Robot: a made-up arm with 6 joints.
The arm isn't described. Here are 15 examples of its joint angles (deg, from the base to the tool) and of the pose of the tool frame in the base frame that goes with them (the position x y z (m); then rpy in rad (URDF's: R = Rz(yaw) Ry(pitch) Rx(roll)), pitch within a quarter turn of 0, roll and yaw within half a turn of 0).
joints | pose
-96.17 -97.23 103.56 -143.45 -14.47 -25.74 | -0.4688 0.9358 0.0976 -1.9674 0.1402 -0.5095
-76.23 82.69 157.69 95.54 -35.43 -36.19 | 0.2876 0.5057 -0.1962 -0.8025 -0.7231 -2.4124
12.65 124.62 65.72 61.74 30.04 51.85 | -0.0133 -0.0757 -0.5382 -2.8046 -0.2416 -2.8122
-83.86 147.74 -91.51 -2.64 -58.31 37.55 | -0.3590 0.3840 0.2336 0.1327 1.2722 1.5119
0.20 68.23 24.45 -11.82 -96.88 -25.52 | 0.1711 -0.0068 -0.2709 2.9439 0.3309 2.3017
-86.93 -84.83 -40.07 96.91 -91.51 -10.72 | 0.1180 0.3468 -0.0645 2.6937 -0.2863 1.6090
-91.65 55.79 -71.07 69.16 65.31 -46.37 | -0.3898 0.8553 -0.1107 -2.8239 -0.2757 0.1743
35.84 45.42 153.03 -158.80 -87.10 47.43 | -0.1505 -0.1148 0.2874 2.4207 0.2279 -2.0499
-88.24 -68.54 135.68 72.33 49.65 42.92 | -0.4616 0.1545 -0.1977 2.0867 -0.5909 -0.4496
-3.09 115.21 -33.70 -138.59 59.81 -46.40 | -0.1081 0.2626 0.1810 -1.1555 -0.3608 -1.6323
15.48 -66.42 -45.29 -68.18 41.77 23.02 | -0.1684 0.2005 -0.4227 2.1330 -0.0884 -2.6899
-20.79 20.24 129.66 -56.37 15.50 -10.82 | -0.2466 -0.4106 -0.2779 -2.9466 0.4046 1.8947
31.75 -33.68 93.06 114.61 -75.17 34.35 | -0.2034 0.0866 0.0368 -2.8584 0.3381 -2.5348
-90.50 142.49 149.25 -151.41 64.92 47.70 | 0.1561 0.6082 -0.2502 -2.5431 -0.9387 -0.2783
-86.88 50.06 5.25 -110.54 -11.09 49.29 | -0.3651 0.2106 0.3206 2.5635 1.2127 0.0421
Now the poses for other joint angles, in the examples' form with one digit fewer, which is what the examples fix.
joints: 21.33 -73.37 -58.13 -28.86 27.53 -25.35
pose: -0.048 0.249 -0.176 0.892 -0.179 -2.784
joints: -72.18 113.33 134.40 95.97 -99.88 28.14
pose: -0.004 0.632 -0.102 0.171 0.036 -0.876
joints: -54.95 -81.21 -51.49 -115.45 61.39 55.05
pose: 0.043 0.641 -0.108 1.794 0.941 2.594
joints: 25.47 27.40 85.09 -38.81 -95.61 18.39
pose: -0.113 -0.348 0.170 2.452 0.344 0.727
